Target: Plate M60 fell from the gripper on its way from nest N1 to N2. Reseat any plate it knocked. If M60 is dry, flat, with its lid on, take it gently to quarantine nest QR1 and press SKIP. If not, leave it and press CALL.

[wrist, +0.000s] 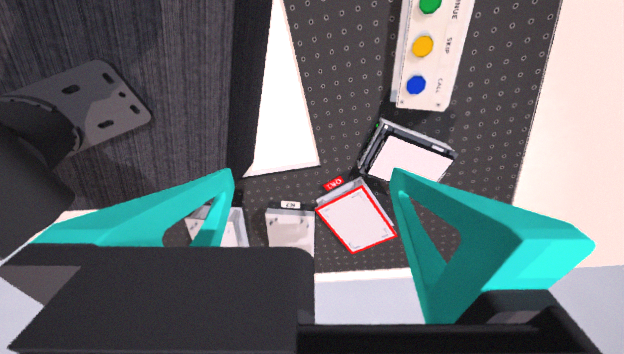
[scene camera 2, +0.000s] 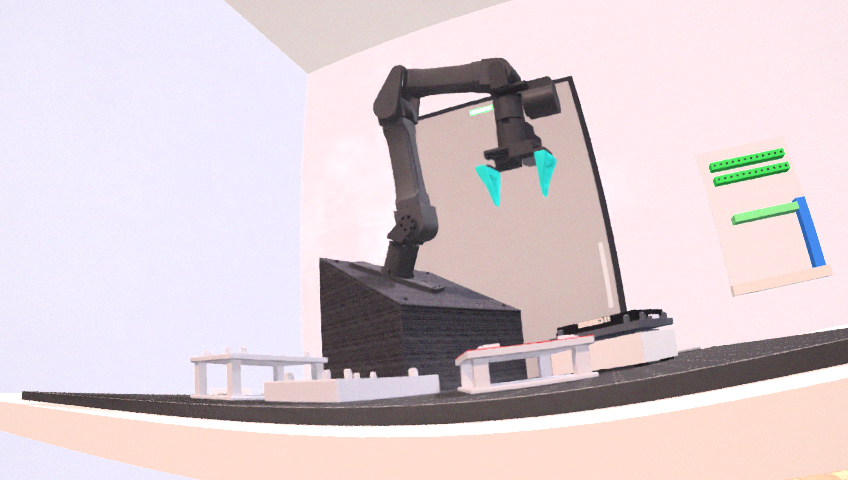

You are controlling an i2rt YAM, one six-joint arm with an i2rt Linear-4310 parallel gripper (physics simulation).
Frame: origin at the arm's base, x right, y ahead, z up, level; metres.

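Seen in the pictures: gripper, fingertip midpoint: (wrist: 311, 176) (scene camera 2: 520, 200); arm's base, origin of the base link: (wrist: 41, 126) (scene camera 2: 396, 278).
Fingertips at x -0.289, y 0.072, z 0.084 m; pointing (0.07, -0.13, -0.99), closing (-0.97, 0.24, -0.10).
Offsets run from my fingertips to a thing's top centre. "spot": to the spot under its first point.
My gripper (scene camera 2: 521, 200) (wrist: 311, 176) is open and empty, its cyan fingers wide apart and pointing down, high above the bench. A red-edged nest {dx -0.005, dy +0.282, dz -0.273 m} (scene camera 2: 465, 375) (wrist: 357, 217) has a red tag, too small to read surely; no plate is evident on it. In the wrist view a white nest {dx +0.171, dy +0.325, dz -0.285 m} (wrist: 290, 227) with a white tag stands beside it, and another white nest {dx +0.353, dy +0.281, dz -0.249 m} (wrist: 231, 227) is partly behind the left finger. The button panel {spot: dx -0.158, dy +0.035, dz -0.238 m} (wrist: 437, 100) carries the yellow SKIP button {spot: dx -0.142, dy -0.040, dz -0.248 m} (wrist: 422, 46) and the blue CALL button {spot: dx -0.132, dy +0.009, dz -0.247 m} (wrist: 416, 85). I cannot identify plate M60 in either view.
A dark device (scene camera 2: 645, 320) (wrist: 410, 157) with a pale top stands between the red-edged nest and the panel. A white raised stand (scene camera 2: 255, 358) and a low white block {spot: dx +0.180, dy +0.407, dz -0.304 m} (scene camera 2: 303, 389) are at the left in the scene view. The arm's dark pedestal (scene camera 2: 363, 321) (wrist: 185, 150) stands behind.
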